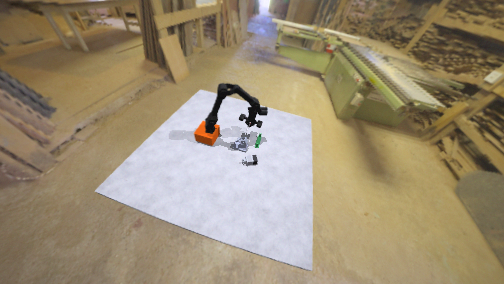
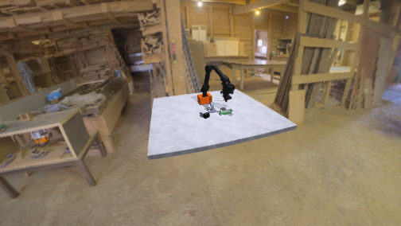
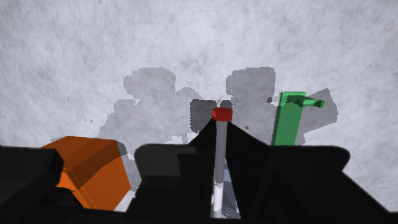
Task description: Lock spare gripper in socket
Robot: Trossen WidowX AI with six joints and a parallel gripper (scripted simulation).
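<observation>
The green strip is 10 cm ahead of my gripper tip, 6 cm to the right of it and 6 cm below it. The rest, counted from my gripper tip: grey mount (2 cm behind, 16 cm to the right, 3 cm below); then spare gripper (7 cm ahead, 29 cm to the right, 6 cm below).
</observation>
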